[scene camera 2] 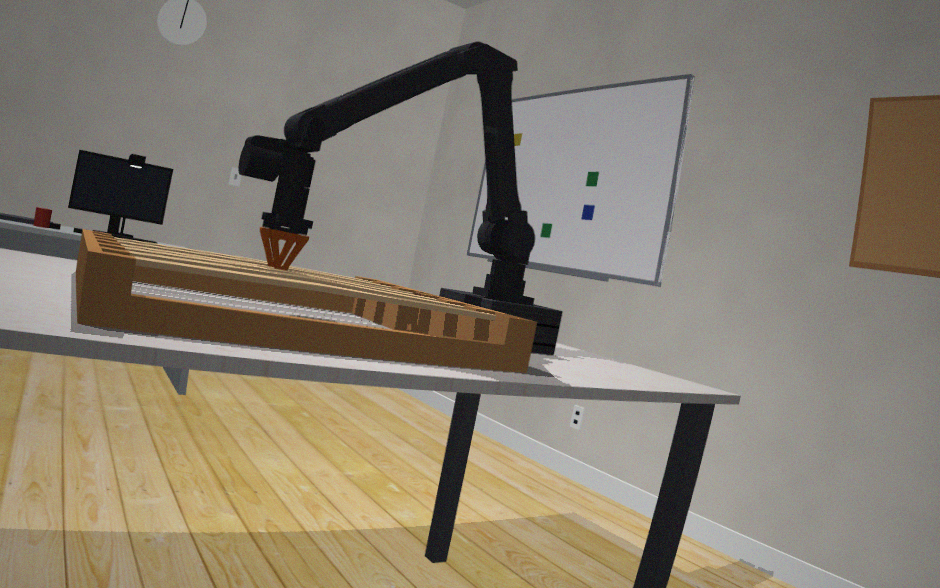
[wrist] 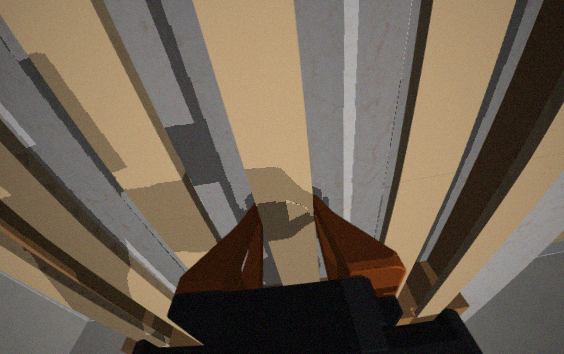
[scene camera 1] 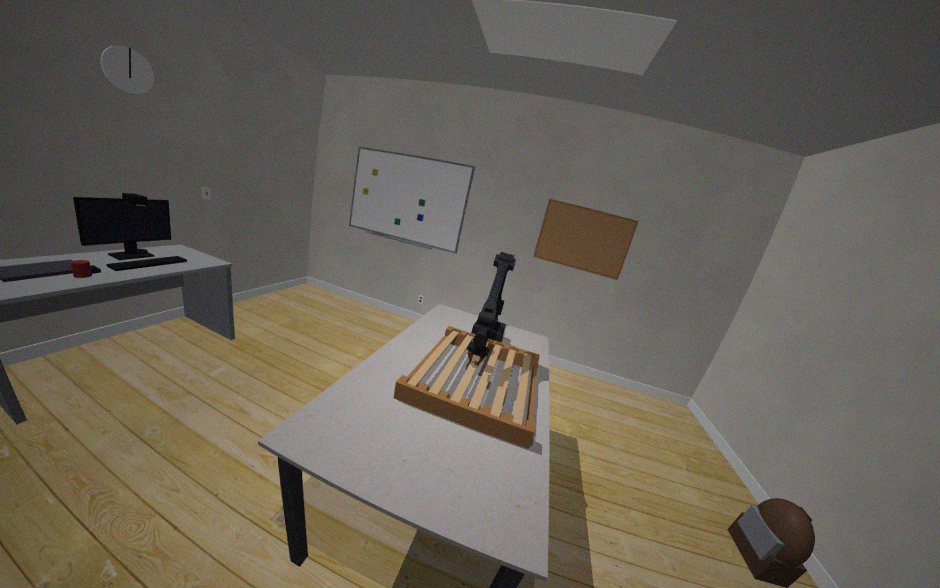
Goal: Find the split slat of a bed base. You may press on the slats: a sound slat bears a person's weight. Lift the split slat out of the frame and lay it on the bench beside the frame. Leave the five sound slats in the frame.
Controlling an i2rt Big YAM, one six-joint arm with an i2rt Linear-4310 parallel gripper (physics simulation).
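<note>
The brown bed frame [scene camera 1: 460, 413] [scene camera 2: 298, 346] lies on the pale bench [scene camera 1: 374, 443] [scene camera 2: 623, 374], with several pale slats across it. My gripper [scene camera 1: 476, 361] [scene camera 2: 279, 267] [wrist: 285, 204] points straight down at slat height. Its orange fingers stand partly closed against both long edges of the third slat from the left in scene camera 1. This slat [scene camera 1: 465, 386] [wrist: 265, 100] lies level in the frame. A faint thin line crosses the neighbouring slat [wrist: 452, 100], to the right in the wrist view. No open break shows on the visible slats. The fingertips' undersides are hidden.
The arm's base [scene camera 2: 502, 312] stands behind the frame's back rail. Neighbouring slats run close on both sides of the fingers. The bench extends in front of the frame and to its left in scene camera 1. A desk [scene camera 1: 207, 266] stands apart at the left.
</note>
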